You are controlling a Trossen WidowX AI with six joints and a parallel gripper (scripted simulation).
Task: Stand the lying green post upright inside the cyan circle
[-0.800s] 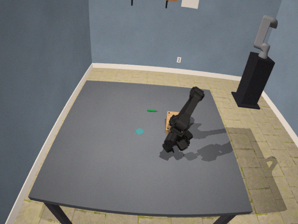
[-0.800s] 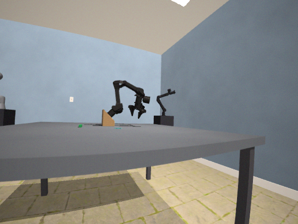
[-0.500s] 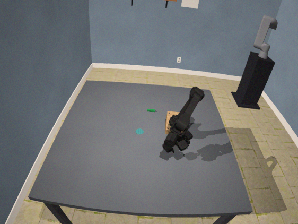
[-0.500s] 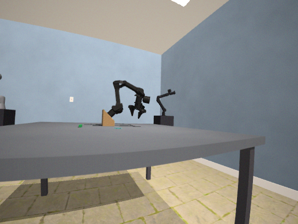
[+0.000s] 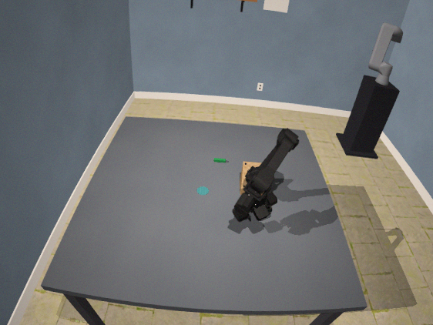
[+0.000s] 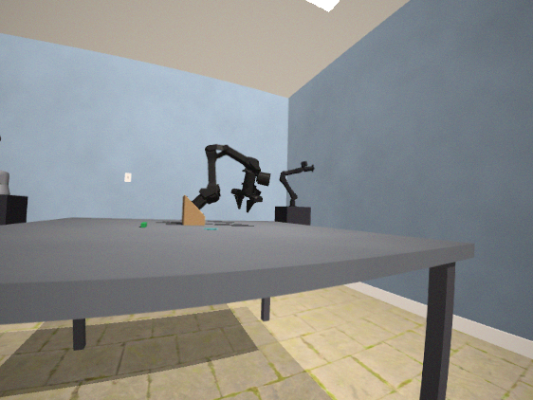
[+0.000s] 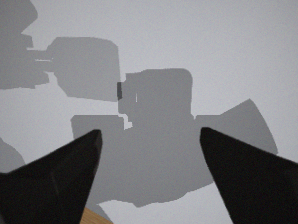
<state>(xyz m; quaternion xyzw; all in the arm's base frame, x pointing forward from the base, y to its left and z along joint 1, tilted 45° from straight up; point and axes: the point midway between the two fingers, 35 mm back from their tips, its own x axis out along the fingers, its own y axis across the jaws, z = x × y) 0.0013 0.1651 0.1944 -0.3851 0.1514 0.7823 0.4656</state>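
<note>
My hand is 460 mm to the left of the green post, 170 mm short of it and 100 mm above it. Round my hand: cyan circle: 240 mm ahead, 210 mm to the right, 110 mm below.
</note>
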